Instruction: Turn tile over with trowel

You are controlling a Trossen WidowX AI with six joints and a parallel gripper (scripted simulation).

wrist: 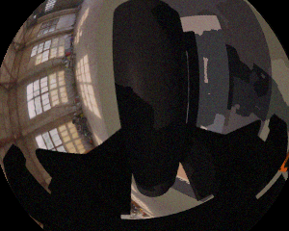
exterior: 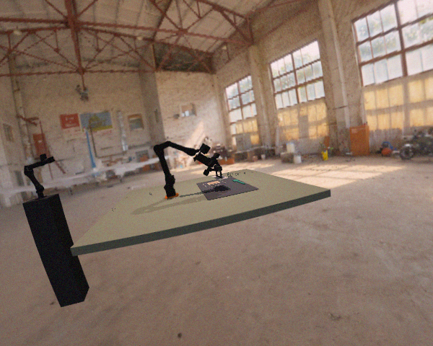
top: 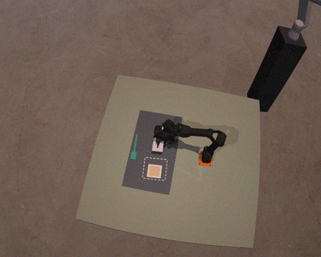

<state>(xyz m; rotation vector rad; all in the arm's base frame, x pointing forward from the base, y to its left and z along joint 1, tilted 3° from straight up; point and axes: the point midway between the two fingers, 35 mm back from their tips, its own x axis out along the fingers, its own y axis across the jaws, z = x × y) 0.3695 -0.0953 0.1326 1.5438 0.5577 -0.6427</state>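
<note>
My gripper tip is 150 mm above the dark grey mat, 40 mm to the right of it and 10 mm short of it. The rest, counted from my gripper tip: tile 210 mm to the left, 130 mm below, 10 mm behind; teal trowel 150 mm ahead, 130 mm below, 40 mm to the left.
</note>
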